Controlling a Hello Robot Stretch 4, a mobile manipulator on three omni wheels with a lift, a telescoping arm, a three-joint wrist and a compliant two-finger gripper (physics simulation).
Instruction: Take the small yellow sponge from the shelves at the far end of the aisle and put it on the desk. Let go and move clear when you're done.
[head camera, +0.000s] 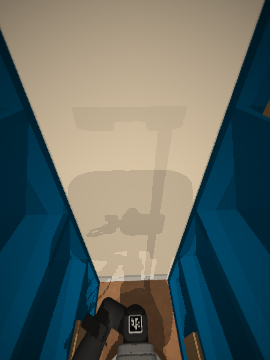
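Frame: origin at the robot's base, x right, y back, z down, level; millimetres.
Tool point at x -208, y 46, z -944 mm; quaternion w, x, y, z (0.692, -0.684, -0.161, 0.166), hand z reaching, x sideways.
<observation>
A point is followed by its place in that frame.
Blue shelves (42, 235) @(x -376, y -452, z -964 mm) (220, 235) @(x 358, y -434, z -964 mm) stand close on both sides of the aisle, seen from above. The small yellow sponge does not show in this view, and neither does the desk. My black wrist is at the bottom middle, over the aisle floor, and bends toward the lower left, where it runs out of the frame near the left shelves. The fingers of my gripper are outside the view. A shadow of the arm and wrist falls on the end wall.
The pale end wall (130, 65) @(x -2, y -617, z -1519 mm) closes the aisle, with a light baseboard (132, 277) @(x -13, y -603, z -51 mm) at its foot. Brown floor (160, 295) @(x 222, y -490, z 26 mm) shows between the shelves. Brown box edges (192, 346) @(x 327, y -179, z -246 mm) (76, 336) @(x -328, y -227, z -319 mm) show low at both sides. The aisle is narrow beside the wrist.
</observation>
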